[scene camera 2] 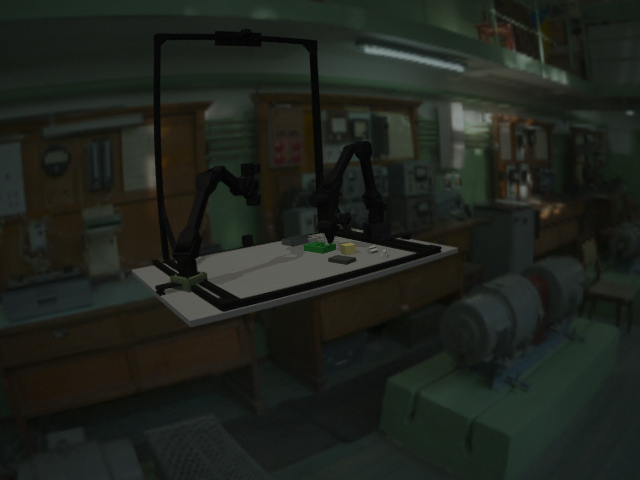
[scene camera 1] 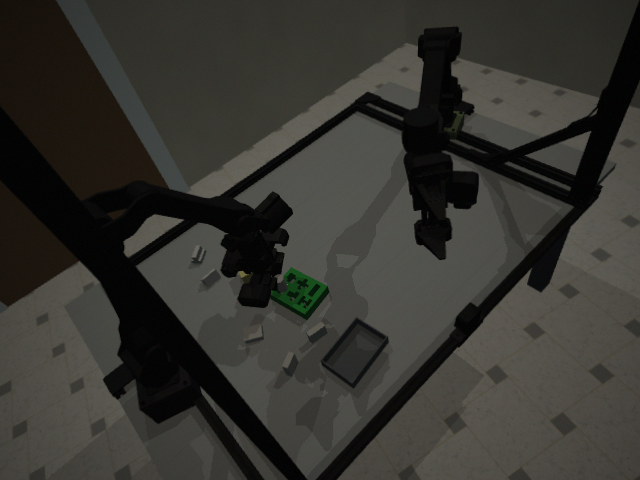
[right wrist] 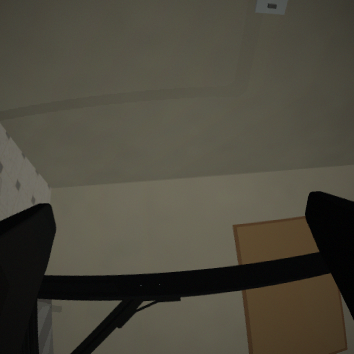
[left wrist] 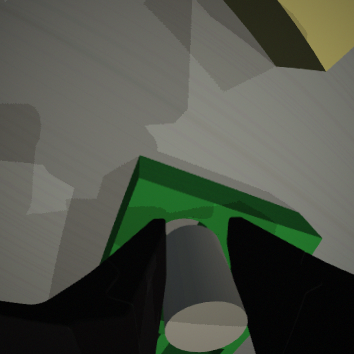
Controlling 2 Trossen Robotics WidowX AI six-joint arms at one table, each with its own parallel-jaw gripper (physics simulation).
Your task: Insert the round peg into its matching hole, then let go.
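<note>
My left gripper (scene camera 1: 277, 280) (scene camera 2: 330, 241) (left wrist: 196, 229) is shut on the round grey peg (scene camera 1: 281, 284) (left wrist: 200, 270), low over the green board (scene camera 1: 307, 312) (scene camera 2: 316, 248) (left wrist: 165, 191). In the left wrist view the peg's near end face shows between the fingers. Its far end covers most of the round hole, with a pale sliver of the hole visible at the upper left of that end. Whether the peg's lower end is inside the hole cannot be told. My right gripper (scene camera 1: 440, 235) (scene camera 2: 256, 184) (right wrist: 182, 211) is open and empty, raised above the table away from the board.
A yellow block (scene camera 1: 244, 276) (scene camera 2: 347, 248) (left wrist: 320, 35) stands near the board. A grey tray (scene camera 1: 337, 375) lies below it in scene camera 1. Pale loose pieces (scene camera 1: 254, 333) (scene camera 1: 316, 331) (scene camera 1: 290, 363) (scene camera 1: 210, 278) lie around. A dark flat object (scene camera 2: 341, 259) lies in scene camera 2.
</note>
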